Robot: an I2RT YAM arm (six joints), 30 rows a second.
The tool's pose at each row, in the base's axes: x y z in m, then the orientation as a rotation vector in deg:
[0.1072, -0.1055, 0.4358, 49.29, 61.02, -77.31]
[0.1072, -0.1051, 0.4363, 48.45, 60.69, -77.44]
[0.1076, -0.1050, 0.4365, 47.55, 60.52, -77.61]
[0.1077, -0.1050, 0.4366, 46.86, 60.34, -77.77]
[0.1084, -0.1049, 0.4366, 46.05, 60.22, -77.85]
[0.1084, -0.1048, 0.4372, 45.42, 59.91, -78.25]
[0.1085, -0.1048, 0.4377, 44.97, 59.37, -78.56]
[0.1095, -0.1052, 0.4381, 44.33, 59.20, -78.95]
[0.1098, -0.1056, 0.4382, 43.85, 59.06, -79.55]
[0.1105, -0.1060, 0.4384, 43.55, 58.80, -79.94]
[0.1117, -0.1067, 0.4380, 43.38, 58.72, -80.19]
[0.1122, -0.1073, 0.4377, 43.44, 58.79, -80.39]
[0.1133, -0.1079, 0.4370, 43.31, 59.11, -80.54]
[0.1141, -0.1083, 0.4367, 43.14, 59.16, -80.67]
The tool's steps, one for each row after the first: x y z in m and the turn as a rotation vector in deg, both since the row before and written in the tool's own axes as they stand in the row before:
[-0.0006, 0.0000, -0.0002, -0.30, -0.75, -0.12]
[-0.0003, 0.0004, 0.0000, -0.38, -0.68, -0.25]
[-0.0001, 0.0001, 0.0000, -0.25, -0.56, -0.19]
[-0.0001, 0.0007, 0.0000, -0.39, -0.59, -0.19]
[-0.0006, -0.0001, 0.0001, -0.04, -0.63, -0.30]
[-0.0005, 0.0000, 0.0002, 0.11, -0.66, -0.08]
[-0.0003, 0.0009, 0.0006, -0.10, -0.54, -0.36]
[0.0000, 0.0003, 0.0004, 0.09, -0.44, -0.51]
[-0.0001, 0.0006, 0.0005, 0.13, -0.39, -0.25]
[0.0005, 0.0012, 0.0006, 0.06, -0.18, -0.19]
[0.0005, 0.0005, 0.0005, 0.11, 0.07, -0.17]
[0.0008, 0.0011, 0.0004, -0.13, 0.11, -0.30]
[0.0003, 0.0008, 0.0003, -0.05, -0.08, -0.16]

